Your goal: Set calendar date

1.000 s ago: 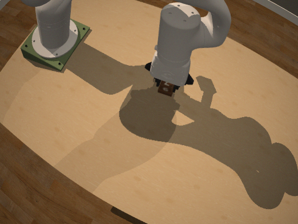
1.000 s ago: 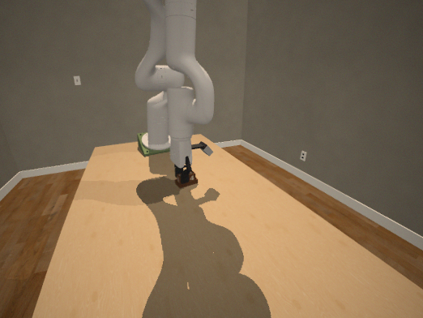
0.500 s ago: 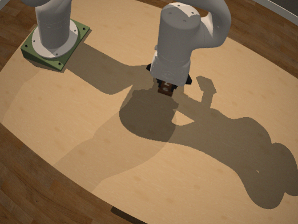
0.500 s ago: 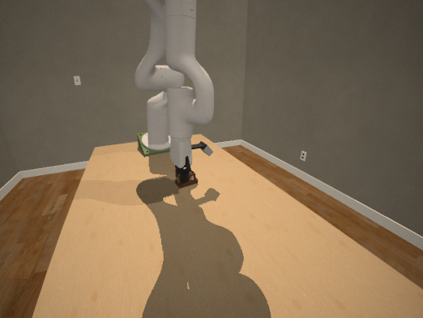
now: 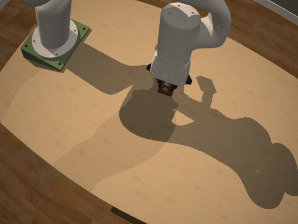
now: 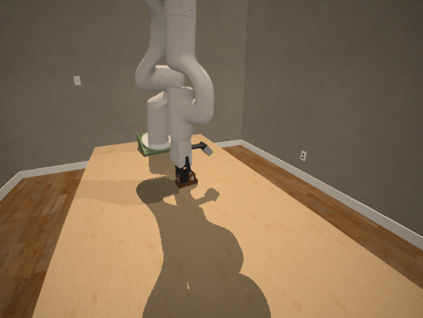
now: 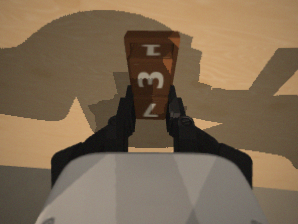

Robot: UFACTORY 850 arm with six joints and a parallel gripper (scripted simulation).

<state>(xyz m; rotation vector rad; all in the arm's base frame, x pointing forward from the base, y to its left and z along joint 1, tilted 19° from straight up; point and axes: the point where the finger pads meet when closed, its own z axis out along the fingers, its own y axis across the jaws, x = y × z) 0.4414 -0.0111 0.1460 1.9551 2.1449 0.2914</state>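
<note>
Now: the tray 30 mm below my hand and 20 mm to the left of it.
</note>
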